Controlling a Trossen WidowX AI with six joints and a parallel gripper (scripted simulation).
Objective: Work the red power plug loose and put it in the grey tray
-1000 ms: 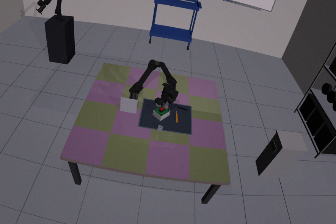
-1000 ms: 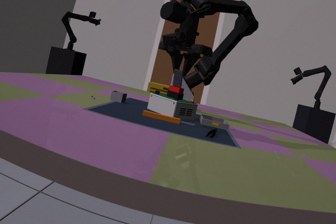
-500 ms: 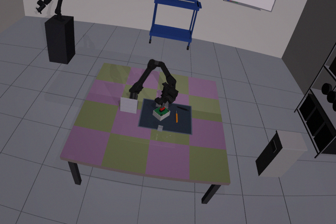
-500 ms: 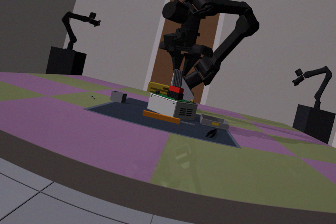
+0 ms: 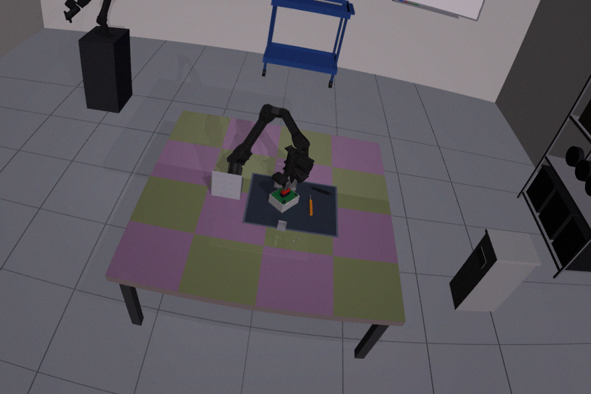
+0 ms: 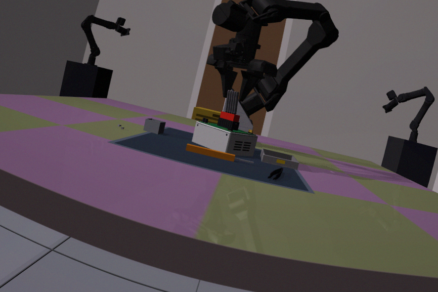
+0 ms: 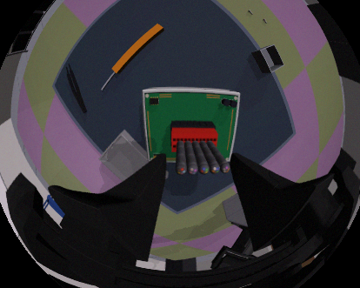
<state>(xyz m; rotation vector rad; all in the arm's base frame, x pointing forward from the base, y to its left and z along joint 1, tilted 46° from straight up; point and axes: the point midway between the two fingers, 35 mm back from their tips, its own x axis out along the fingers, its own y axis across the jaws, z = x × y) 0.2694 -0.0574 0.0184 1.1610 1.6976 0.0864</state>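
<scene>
Now: gripper tip 4 cm above the red power plug. Round my gripper tip: dark mat (12 cm below, 5 cm ahead).
</scene>
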